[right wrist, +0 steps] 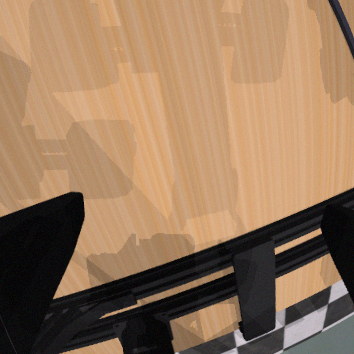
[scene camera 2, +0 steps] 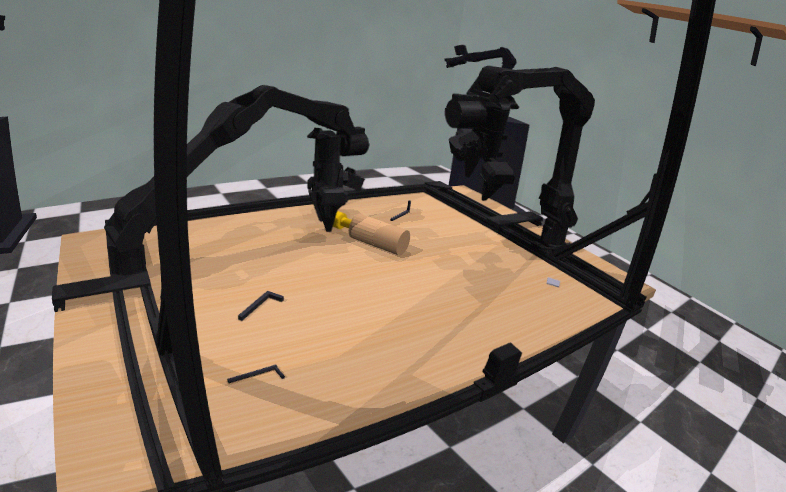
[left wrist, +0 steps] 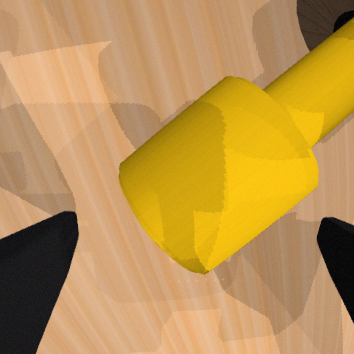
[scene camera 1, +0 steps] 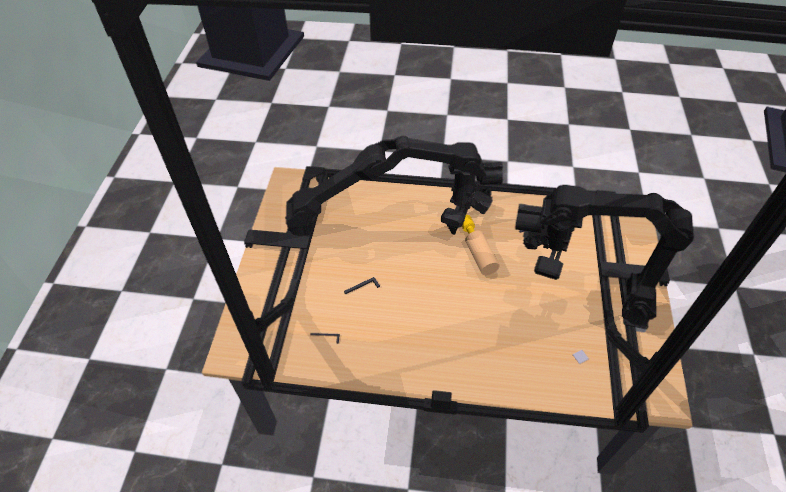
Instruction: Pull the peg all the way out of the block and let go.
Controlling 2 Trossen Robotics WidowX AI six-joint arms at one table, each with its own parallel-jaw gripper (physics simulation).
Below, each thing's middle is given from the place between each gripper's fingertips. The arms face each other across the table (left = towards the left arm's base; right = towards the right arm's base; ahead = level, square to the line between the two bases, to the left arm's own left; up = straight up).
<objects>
Right now my left hand is 30 mm past the yellow peg [left wrist: 236, 159], 40 mm to the left of it and 20 mm below it. Round my left hand: wooden block [scene camera 2: 393, 239] 100 mm behind, 100 mm to the right, 20 mm above.
Now: the wooden block 180 mm to the left of my right hand, 120 mm below it and 50 mm ahead of it. Also, from my right hand: yellow peg: 240 mm to the left, 120 mm below, 110 mm ahead.
</objects>
